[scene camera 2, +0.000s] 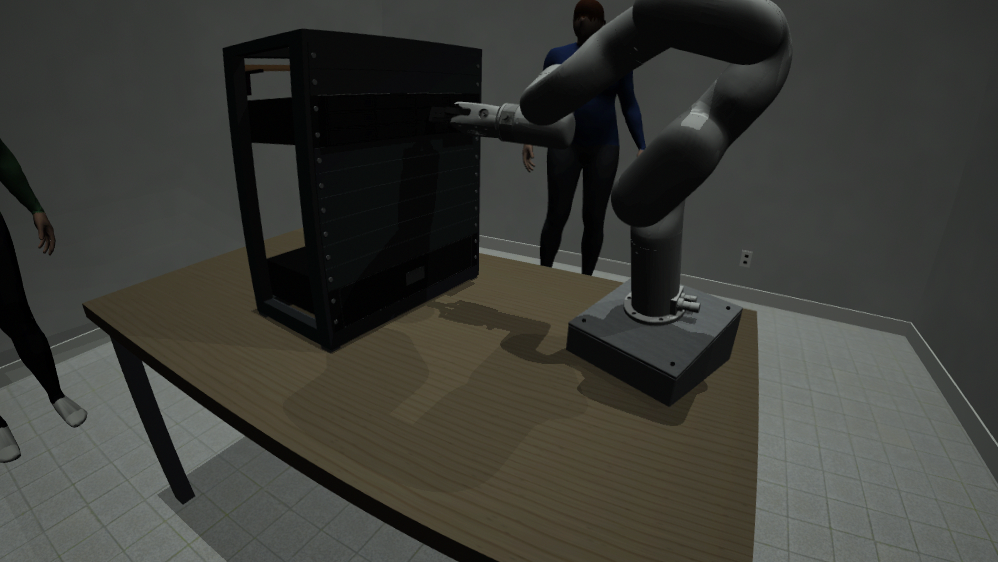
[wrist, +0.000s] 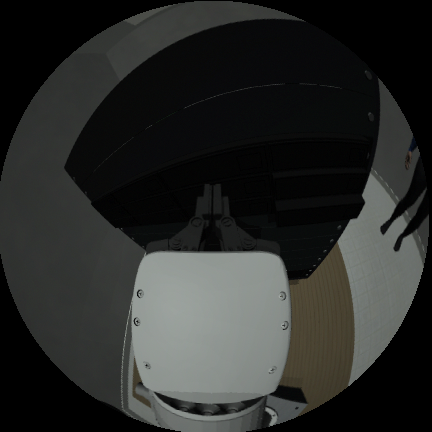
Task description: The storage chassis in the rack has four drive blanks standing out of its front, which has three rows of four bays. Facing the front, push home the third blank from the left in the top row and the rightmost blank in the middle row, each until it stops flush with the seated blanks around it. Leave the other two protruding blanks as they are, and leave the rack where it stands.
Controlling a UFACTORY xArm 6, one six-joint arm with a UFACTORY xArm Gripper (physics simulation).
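Frame: origin at the arm's base, x ahead, y left, z up, level; centimetres.
Where they show: gripper, between the fingertips: [scene camera 2: 431, 114] [wrist: 212, 193]; arm's base, origin of its link: [scene camera 2: 654, 307].
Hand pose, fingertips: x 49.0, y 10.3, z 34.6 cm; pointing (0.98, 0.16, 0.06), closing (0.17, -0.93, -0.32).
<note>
Things, the pixels of their centre, and the offset from my fingertips. "spot": a spot on its surface instead. Level surfaces: height alone.
- dark storage chassis, a spot on its surface: [wrist: 150, 182] spot: dx -0.1, dy +6.6, dz +3.4 cm
- third top-row blank, middle of its body: [wrist: 217, 145] [scene camera 2: 413, 100] dx +6.0, dy -0.5, dz +2.9 cm
- rightmost middle-row blank, middle of its body: [wrist: 306, 155] dx +5.5, dy -11.6, dz +0.1 cm
- rightmost bottom-row blank, middle of its body: [wrist: 308, 179] dx +4.2, dy -11.6, dz -2.8 cm
- wooden table, height of its surface: dz -44.2 cm
The dark storage chassis [scene camera 2: 377, 115] [wrist: 150, 182] sits in the upper part of the black rack [scene camera 2: 315, 209] [wrist: 225, 55]. My gripper [scene camera 2: 434, 113] [wrist: 212, 193] is shut and empty, its fingertips close in front of the chassis. In the wrist view they overlap the left part of the third column; contact cannot be told. The third top-row blank [wrist: 227, 167] is very dark, and whether it is flush is unclear. The rightmost middle-row blank [wrist: 320, 186] appears to stand out, with a paler strip along its top. The rightmost bottom-row blank [wrist: 320, 214] also appears to stand out.
The rack stands on the wooden table [scene camera 2: 523, 446] [wrist: 325, 320]. The robot's base block [scene camera 2: 621, 363] is on the table to the right in the scene view. One person [scene camera 2: 590, 139] stands behind the table, and another [scene camera 2: 24, 300] is partly visible at the left.
</note>
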